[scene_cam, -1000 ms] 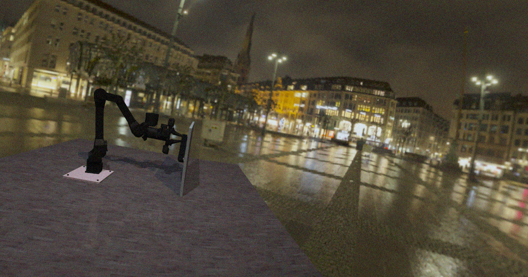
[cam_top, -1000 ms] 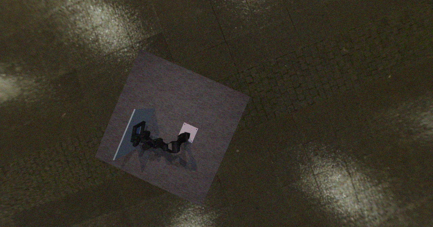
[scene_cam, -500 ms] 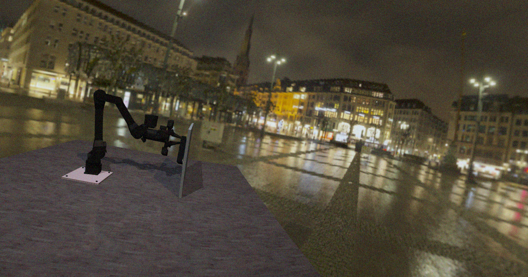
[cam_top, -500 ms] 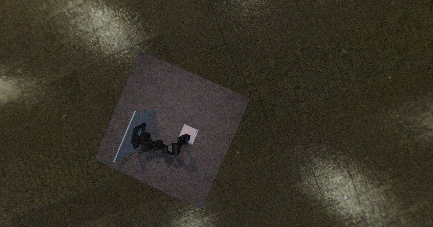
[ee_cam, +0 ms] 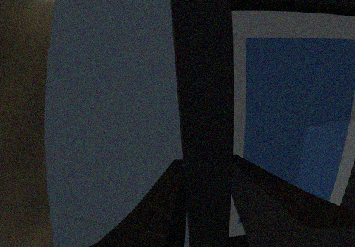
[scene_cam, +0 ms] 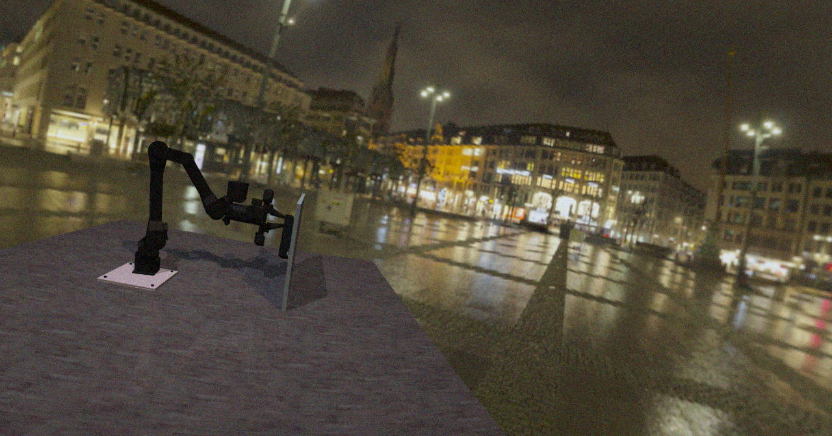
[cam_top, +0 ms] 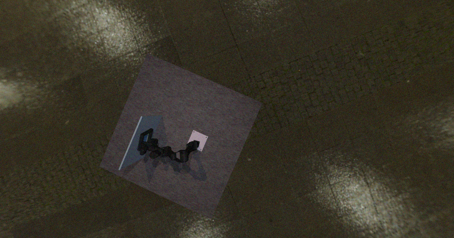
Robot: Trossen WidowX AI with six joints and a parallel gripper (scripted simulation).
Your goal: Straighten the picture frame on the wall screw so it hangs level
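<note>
Now: gripper tip 50 mm above the picture frame, 20 mm to the left of it and 10 mm short of it. The rest, counted from my gripper tip: wall panel (60 mm below, 20 mm ahead, 10 mm to the right).
</note>
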